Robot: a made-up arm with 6 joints. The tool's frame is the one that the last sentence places.
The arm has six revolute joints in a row. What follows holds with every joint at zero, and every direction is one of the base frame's. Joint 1 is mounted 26.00 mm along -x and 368.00 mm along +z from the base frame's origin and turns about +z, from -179.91 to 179.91 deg. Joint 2 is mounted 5.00 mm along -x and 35.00 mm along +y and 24.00 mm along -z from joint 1 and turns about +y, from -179.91 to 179.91 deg. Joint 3 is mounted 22.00 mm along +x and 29.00 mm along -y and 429.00 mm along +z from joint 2 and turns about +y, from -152.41 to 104.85 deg. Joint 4 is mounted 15.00 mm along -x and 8.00 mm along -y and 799.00 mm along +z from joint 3 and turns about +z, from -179.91 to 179.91 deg. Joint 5 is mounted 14.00 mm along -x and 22.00 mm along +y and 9.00 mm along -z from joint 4 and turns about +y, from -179.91 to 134.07 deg. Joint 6 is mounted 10.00 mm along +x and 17.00 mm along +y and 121.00 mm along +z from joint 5 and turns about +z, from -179.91 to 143.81 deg. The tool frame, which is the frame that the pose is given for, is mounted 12.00 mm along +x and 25.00 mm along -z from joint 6; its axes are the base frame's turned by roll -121.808, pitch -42.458 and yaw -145.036 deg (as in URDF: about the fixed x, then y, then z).
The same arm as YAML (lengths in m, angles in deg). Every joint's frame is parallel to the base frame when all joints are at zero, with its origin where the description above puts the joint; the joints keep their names.
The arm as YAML. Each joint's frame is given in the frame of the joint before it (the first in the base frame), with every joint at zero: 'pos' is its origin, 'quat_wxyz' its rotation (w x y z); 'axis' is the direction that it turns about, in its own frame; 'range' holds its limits. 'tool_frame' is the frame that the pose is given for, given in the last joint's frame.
length_unit: m
angle_unit: deg
joints:
  - joint: joint 1
    pos: [-0.026, 0.0, 0.368]
    quat_wxyz: [1.0, 0.0, 0.0, 0.0]
    axis: "+z"
    range: [-179.91, 179.91]
  - joint: joint 2
    pos: [-0.005, 0.035, -0.024]
    quat_wxyz: [1.0, 0.0, 0.0, 0.0]
    axis: "+y"
    range: [-179.91, 179.91]
  - joint: joint 3
    pos: [0.022, -0.029, 0.429]
    quat_wxyz: [1.0, 0.0, 0.0, 0.0]
    axis: "+y"
    range: [-152.41, 104.85]
  - joint: joint 4
    pos: [-0.015, -0.008, 0.799]
    quat_wxyz: [1.0, 0.0, 0.0, 0.0]
    axis: "+z"
    range: [-179.91, 179.91]
  - joint: joint 5
    pos: [-0.014, 0.022, -0.009]
    quat_wxyz: [1.0, 0.0, 0.0, 0.0]
    axis: "+y"
    range: [-179.91, 134.07]
  - joint: joint 6
    pos: [0.01, 0.017, 0.121]
    quat_wxyz: [1.0, 0.0, 0.0, 0.0]
    axis: "+z"
    range: [-179.91, 143.81]
tool_frame:
  pos: [0.012, 0.0, -0.025]
  quat_wxyz: [0.165621, 0.412629, -0.723994, 0.527389]

